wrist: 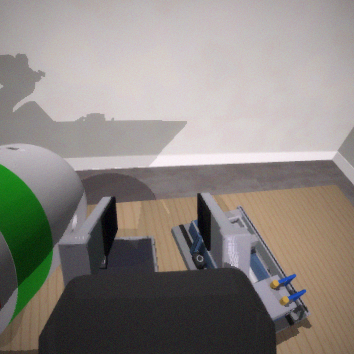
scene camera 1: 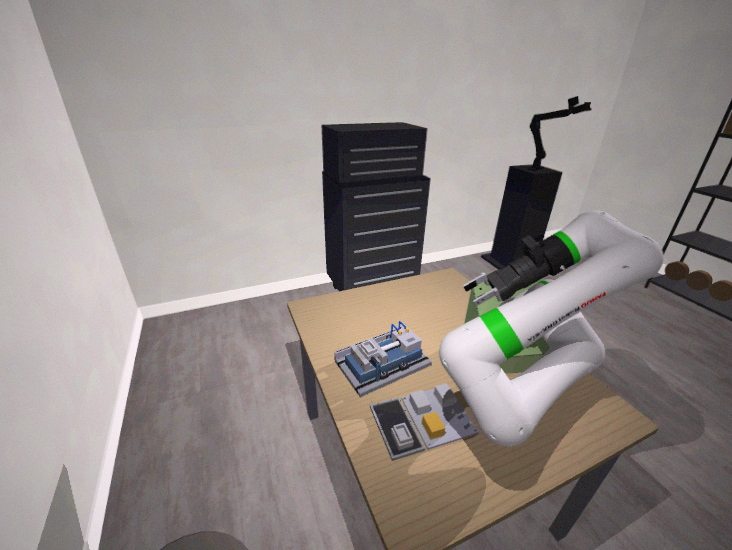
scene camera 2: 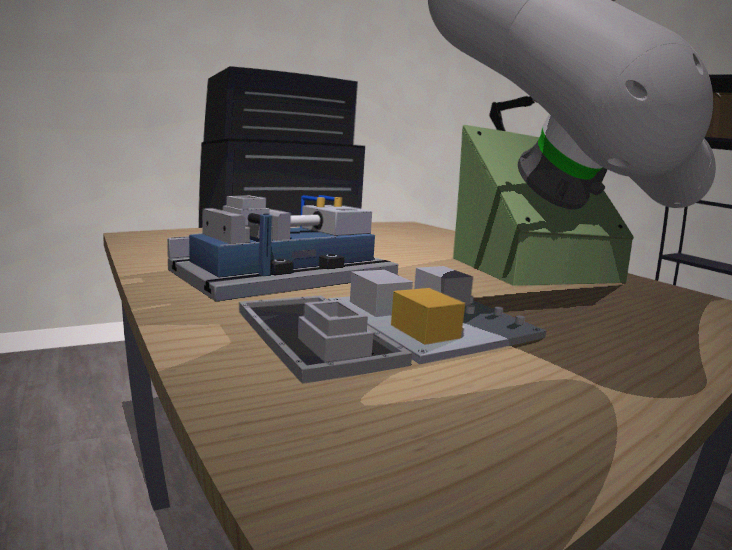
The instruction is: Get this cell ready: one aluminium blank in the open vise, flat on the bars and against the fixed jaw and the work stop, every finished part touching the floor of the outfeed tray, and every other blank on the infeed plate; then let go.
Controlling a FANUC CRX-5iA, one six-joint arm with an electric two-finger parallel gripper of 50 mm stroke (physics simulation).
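Frame: origin at the arm's base, x ahead, y left, z up, level; metres.
Seen in the pictures: gripper, fingertip midpoint: (wrist: 156, 211) (scene camera 1: 469, 295); arm's base, origin of the base link: (scene camera 2: 552, 180).
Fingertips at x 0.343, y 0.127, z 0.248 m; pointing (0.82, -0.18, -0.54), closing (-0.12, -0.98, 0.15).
Offsets run from my fingertips to a thing's top centre. "spot": to the spot under its first point.
My gripper (scene camera 1: 473, 293) (wrist: 156, 211) is open and empty, raised high beyond the infeed plate; it does not show in scene camera 2. The vise @[dx +0.127, dy -0.238, dz -0.320 m] (scene camera 2: 218, 257) (scene camera 1: 408, 356) (wrist: 270, 296) has a stepped, pocketed finished part @[dx +0.189, dy -0.224, dz -0.304 m] (scene camera 1: 369, 347) (scene camera 2: 245, 204) between its jaws; any jaw gap is too small to tell. Another finished part @[dx +0.196, dy +0.069, dz -0.378 m] (scene camera 1: 402, 435) (scene camera 2: 335, 338) stands upright in the near end of the dark outfeed tray (scene camera 1: 387, 411) (scene camera 2: 275, 319) (wrist: 132, 252). Two plain grey blanks @[dx +0.095, dy -0.017, dz -0.375 m] (scene camera 1: 420, 402) (scene camera 2: 378, 292) stand on the infeed plate @[dx +0.051, dy +0.029, dz -0.411 m] (scene camera 2: 485, 338); one @[dx +0.005, dy -0.015, dz -0.375 m] (scene camera 1: 443, 395) (scene camera 2: 434, 285) is partly shaded.
An orange block @[dx +0.096, dy +0.072, dz -0.375 m] (scene camera 1: 433, 424) (scene camera 2: 427, 316) stands on the infeed plate near the tray. A blue post @[dx +0.183, dy -0.153, dz -0.321 m] (scene camera 2: 265, 243) stands at the vise's near side. Blue hoses @[spot: dx +0.055, dy -0.283, dz -0.309 m] (scene camera 1: 397, 328) (wrist: 287, 281) rise from the vise's rear block. A green pedestal (scene camera 2: 568, 254) stands under the arm.
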